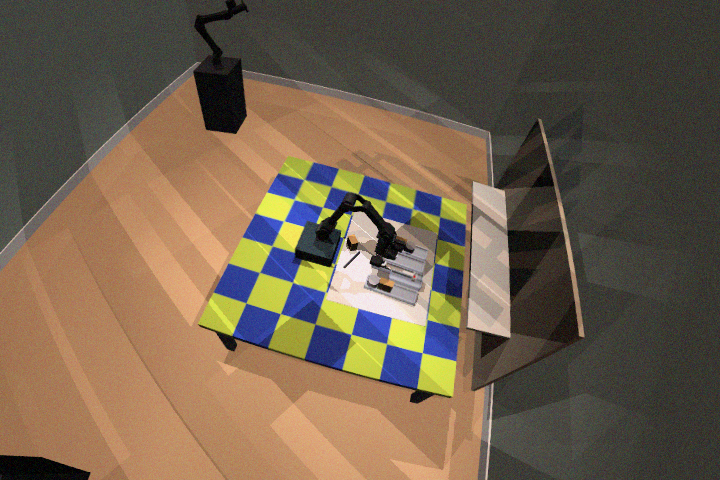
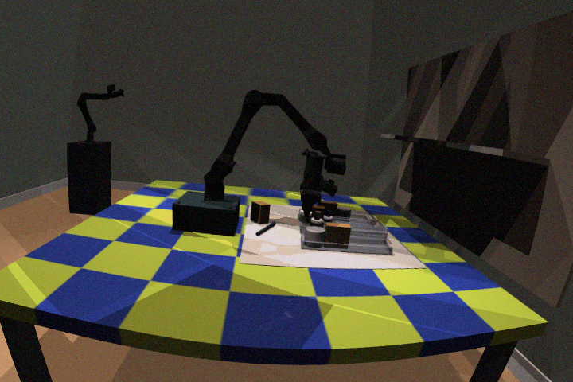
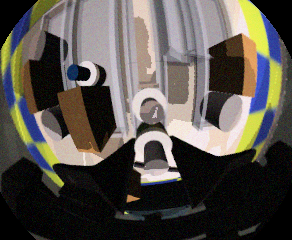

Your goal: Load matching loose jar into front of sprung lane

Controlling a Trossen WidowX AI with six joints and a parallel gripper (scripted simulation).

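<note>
My gripper tip is now 130 mm past the black pen and 50 mm above it.
</note>
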